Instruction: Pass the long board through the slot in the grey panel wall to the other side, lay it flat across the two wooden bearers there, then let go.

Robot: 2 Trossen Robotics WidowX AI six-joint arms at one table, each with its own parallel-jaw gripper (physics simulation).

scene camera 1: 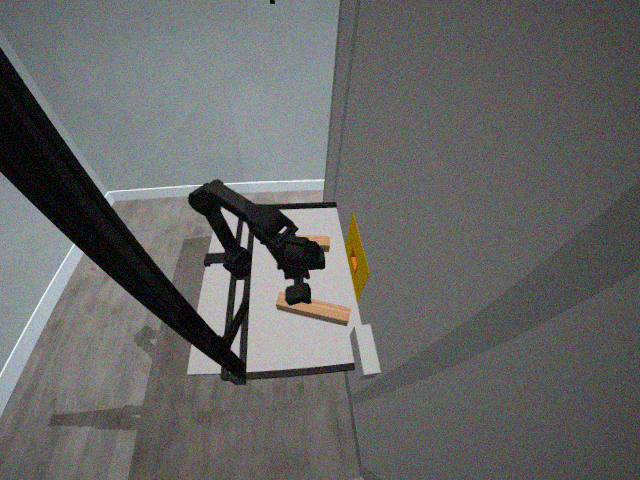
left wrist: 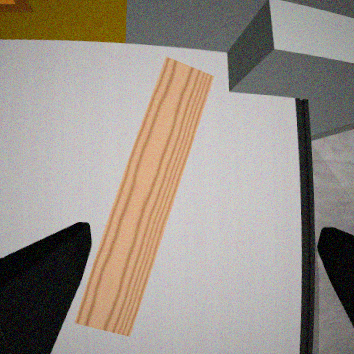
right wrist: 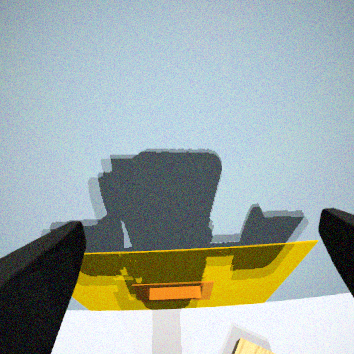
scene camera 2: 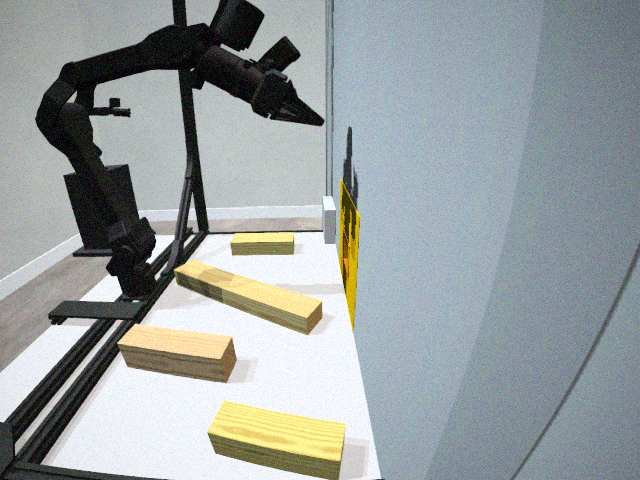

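Where they show: left gripper, between the fingertips: (scene camera 1: 309,290) (left wrist: 206,236); right gripper, between the fingertips: (right wrist: 203,226) (scene camera 2: 322,122); left arm's base, origin of its link: (scene camera 1: 240,272); right arm's base, origin of its link: (scene camera 2: 139,291).
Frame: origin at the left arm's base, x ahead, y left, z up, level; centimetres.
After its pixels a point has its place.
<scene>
The long wooden board (scene camera 1: 326,311) {z 2.8, x 30.8, y -19.3 cm} (left wrist: 145,195) {z 2.8, x 26.3, y -16.9 cm} lies flat on the left arm's table, slanted, one end near the wall. My left gripper (left wrist: 206,236) {z 16.7, x 24.8, y -18.0 cm} is open and empty above the table; the board lies left of the midpoint between its fingers in the left wrist view. Its fingertips are not distinct in scene camera 1. The grey panel wall (scene camera 1: 491,206) {z 64.5, x 43.3, y -34.4 cm} (scene camera 2: 439,155) {z 30.8, x 48.3, y 35.0 cm} (right wrist: 175,75) {z 34.9, x 48.3, y -0.7 cm} has an orange-edged slot (scene camera 1: 354,259) {z 4.4, x 44.1, y 0.1 cm} (right wrist: 175,293) {z 4.4, x 47.8, y -1.9 cm} in a yellow plate (scene camera 1: 362,279) {z 11.7, x 43.0, y -12.9 cm} (scene camera 2: 350,294) {z 2.3, x 48.2, y 5.1 cm} (right wrist: 265,285) {z 7.2, x 48.3, y 9.2 cm}. My right gripper (scene camera 2: 321,122) {z 31.6, x 53.0, y 0.1 cm} (right wrist: 203,226) {z 31.6, x 53.0, y 0.1 cm} is open and empty, high beside the wall.
Beyond the wall lie a small block (scene camera 2: 262,244) {z 1.2, x 67.7, y -20.6 cm}, a long slanted timber (scene camera 2: 258,297) {z 1.9, x 64.9, y 4.8 cm}, a pinkish block (scene camera 2: 178,351) {z 3.1, x 74.1, y 20.2 cm} and a yellow block (scene camera 2: 276,439) {z 2.5, x 59.2, y 32.5 cm}; which are the bearers is unclear. Another timber (scene camera 1: 321,241) {z 2.8, x 32.6, y 11.1 cm} lies beneath the left arm. A pale box (scene camera 1: 366,351) {z 8.1, x 40.3, y -35.2 cm} (scene camera 2: 329,219) {z 5.4, x 50.0, y -27.0 cm} (left wrist: 310,40) {z 8.1, x 39.6, y -30.8 cm} juts from the wall.
</scene>
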